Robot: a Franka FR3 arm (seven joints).
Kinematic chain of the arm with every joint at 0, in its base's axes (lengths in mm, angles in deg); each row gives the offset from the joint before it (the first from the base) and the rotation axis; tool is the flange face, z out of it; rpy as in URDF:
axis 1: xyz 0 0 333 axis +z
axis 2: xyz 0 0 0 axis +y
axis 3: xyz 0 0 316 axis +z
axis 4: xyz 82.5 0 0 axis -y
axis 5: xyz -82.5 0 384 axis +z
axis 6: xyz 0 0 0 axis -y
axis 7: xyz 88 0 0 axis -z
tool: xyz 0 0 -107 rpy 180 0 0
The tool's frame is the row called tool.
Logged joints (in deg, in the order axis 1, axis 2, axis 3, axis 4, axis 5, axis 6, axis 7), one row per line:
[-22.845 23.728 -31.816 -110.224 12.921 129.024 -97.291]
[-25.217 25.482 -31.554 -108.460 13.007 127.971 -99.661]
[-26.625 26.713 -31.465 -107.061 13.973 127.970 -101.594]
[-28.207 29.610 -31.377 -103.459 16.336 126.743 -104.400]
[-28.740 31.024 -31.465 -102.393 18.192 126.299 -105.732]
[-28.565 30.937 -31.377 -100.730 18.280 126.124 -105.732]
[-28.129 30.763 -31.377 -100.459 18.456 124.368 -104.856]
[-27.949 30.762 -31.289 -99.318 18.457 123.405 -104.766]
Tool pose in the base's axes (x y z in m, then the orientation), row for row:
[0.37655 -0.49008 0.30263 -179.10 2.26 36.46]
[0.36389 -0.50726 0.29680 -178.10 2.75 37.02]
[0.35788 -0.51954 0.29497 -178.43 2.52 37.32]
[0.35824 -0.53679 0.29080 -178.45 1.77 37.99]
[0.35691 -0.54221 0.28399 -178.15 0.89 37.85]
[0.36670 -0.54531 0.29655 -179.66 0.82 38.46]
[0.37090 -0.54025 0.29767 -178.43 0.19 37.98]
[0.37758 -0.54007 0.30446 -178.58 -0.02 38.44]
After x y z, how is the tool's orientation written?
As angles about the fixed x, y, z axes (roll, pitch, yaw), in degrees.
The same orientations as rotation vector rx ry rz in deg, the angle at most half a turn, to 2 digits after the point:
[-170.80 -56.22 3.81]
[-169.76 -56.76 5.02]
[-169.86 -57.30 4.52]
[-169.34 -58.25 3.40]
[-168.88 -57.88 2.25]
[-169.90 -59.26 1.39]
[-168.86 -58.10 1.08]
[-168.69 -58.81 0.70]

